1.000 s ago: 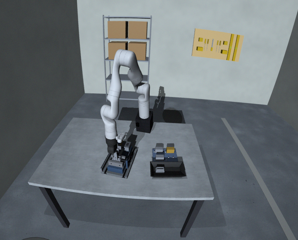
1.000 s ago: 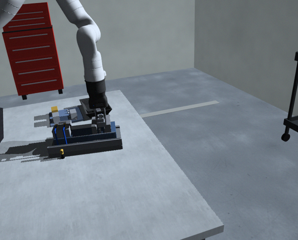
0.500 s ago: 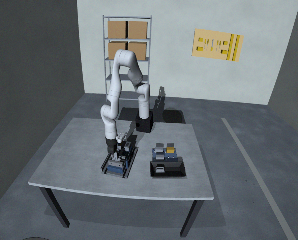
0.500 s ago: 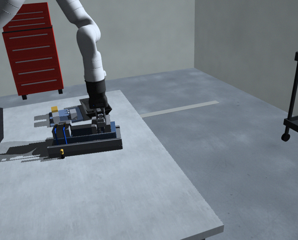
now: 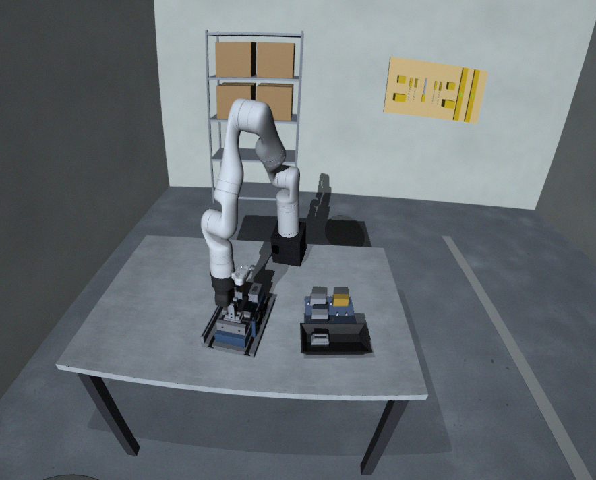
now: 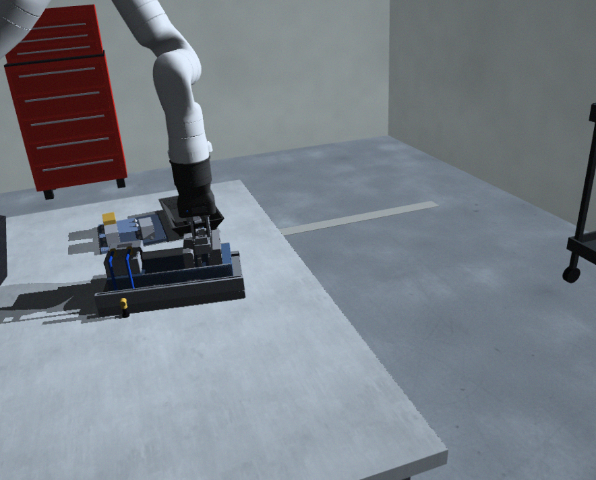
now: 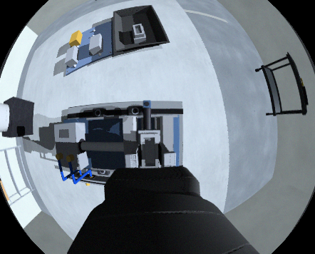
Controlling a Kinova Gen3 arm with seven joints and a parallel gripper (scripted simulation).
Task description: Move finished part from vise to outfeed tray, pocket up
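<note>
The vise is 80 mm below my hand, 70 mm behind it and 10 mm to the left of it. Also, from my hand: blue fixture plate 340 mm to the left, 150 mm behind, 120 mm below; then yellow block 390 mm to the left, 200 mm behind, 100 mm below.
</note>
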